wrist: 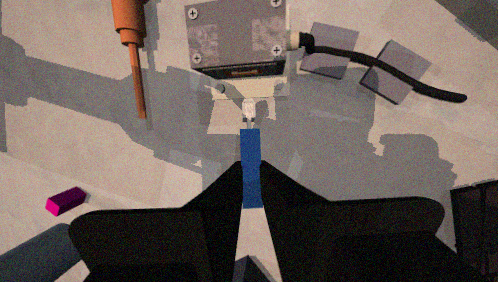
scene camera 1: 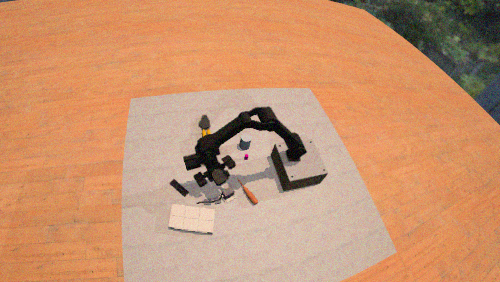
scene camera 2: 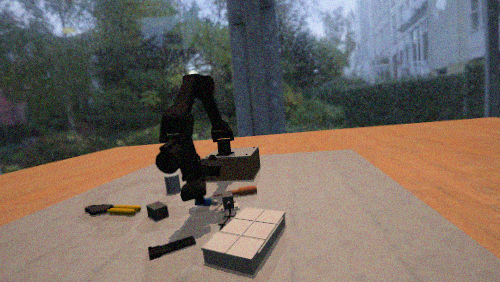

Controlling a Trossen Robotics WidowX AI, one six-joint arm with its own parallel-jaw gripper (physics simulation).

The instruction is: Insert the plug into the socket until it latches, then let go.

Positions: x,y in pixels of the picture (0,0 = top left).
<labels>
gripper: holds a blue plug (wrist: 250,148)
a magenta cube (wrist: 58,204): on the table
an orange-handled screwdriver (wrist: 132,28): on the table
</labels>
